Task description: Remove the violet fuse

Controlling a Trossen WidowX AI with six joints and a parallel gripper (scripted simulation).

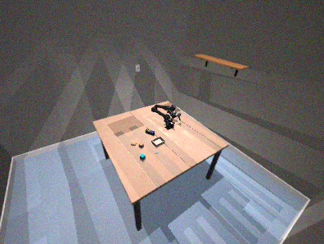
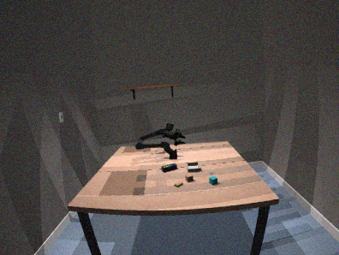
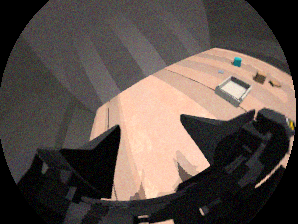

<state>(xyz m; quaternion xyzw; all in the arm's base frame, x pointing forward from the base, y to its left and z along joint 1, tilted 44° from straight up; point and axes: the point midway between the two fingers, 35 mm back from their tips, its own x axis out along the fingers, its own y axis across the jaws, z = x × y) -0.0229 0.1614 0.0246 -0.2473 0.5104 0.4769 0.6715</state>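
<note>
My gripper tip is now 30 cm short of the violet fuse, 16 cm to the left of it and 13 cm above it. From my gripper tip the other things lie so: tray (33 cm ahead, 2 cm to the left, 15 cm below); then brown box (53 cm ahead, 5 cm to the right, 13 cm below); then grey square (44 cm ahead, 14 cm to the left, 15 cm below).
</note>
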